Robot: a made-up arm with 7 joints.
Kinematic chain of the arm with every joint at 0, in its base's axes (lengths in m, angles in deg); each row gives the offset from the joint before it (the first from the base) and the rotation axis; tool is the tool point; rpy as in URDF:
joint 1: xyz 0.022 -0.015 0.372 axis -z
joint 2: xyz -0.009 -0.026 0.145 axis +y
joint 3: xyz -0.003 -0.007 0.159 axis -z
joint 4: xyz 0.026 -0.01 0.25 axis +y
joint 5: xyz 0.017 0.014 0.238 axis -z
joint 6: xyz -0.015 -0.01 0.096 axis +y
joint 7: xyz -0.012 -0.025 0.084 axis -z
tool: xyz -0.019 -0.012 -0.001 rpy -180 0 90
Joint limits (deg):
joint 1: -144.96..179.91
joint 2: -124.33..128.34
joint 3: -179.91..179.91
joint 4: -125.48..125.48
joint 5: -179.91..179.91
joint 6: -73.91..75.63
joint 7: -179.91..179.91
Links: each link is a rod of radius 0.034 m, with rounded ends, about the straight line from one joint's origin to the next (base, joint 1, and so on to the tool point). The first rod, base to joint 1, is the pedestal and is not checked.
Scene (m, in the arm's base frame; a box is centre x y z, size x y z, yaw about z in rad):
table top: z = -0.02
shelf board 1: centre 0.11 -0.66 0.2 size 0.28 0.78 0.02 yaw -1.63
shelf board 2: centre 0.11 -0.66 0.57 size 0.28 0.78 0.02 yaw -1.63
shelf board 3: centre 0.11 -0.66 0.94 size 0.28 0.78 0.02 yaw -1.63
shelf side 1: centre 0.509 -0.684 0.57 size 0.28 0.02 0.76 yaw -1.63
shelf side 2: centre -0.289 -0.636 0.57 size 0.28 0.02 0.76 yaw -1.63
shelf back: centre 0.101 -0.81 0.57 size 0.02 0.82 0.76 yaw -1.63
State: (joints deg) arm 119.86 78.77 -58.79 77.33 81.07 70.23 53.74
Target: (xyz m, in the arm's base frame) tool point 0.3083 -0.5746 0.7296
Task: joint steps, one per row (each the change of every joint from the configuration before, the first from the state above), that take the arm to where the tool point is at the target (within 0.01 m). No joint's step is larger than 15 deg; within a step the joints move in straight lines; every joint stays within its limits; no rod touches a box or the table.
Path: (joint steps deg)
1: 2.91 -2.20 0.30 11.54 -1.78 1.35 0.84
2: 2.91 -2.19 0.30 11.53 -1.78 1.35 0.85
3: 2.91 -2.20 0.30 11.54 -1.77 1.35 0.84
4: 2.91 -2.20 0.31 11.54 -1.78 1.35 0.84
5: -13.63 -12.95 -14.81 -13.37 2.88 -2.98 -0.94
6: -13.64 -12.95 -14.81 -13.37 2.88 -2.98 -0.93
7: -4.00 5.92 4.71 -14.23 1.69 -3.11 -1.24
8: -4.00 5.92 4.70 -14.24 1.68 -3.11 -1.25

